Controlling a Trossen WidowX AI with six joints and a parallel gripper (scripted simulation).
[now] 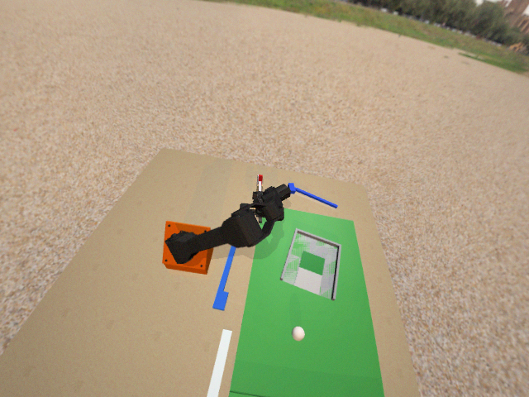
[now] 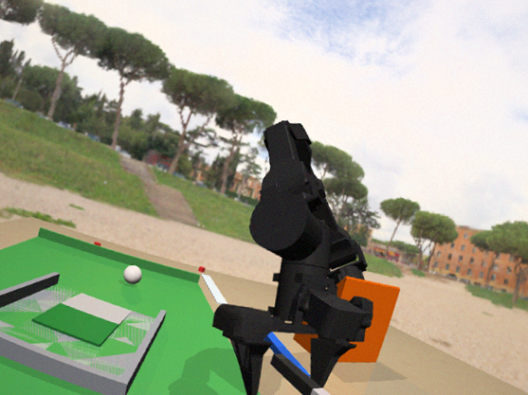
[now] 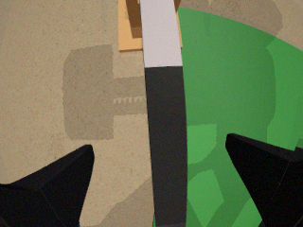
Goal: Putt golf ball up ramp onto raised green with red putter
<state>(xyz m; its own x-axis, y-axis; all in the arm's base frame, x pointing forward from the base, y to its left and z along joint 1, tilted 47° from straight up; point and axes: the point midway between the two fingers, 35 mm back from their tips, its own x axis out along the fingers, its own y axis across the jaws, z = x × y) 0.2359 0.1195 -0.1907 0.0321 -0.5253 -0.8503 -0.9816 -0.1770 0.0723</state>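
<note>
My gripper tip is now 110 mm to the right of the red putter, 30 mm below it and 30 mm past it. Round my gripper tip: blue putter: 250 mm ahead, 240 mm to the left, 20 mm below; grey frame: 260 mm ahead, 130 mm to the right, 30 mm below; wooden stand: 130 mm to the left, 20 mm behind.
</note>
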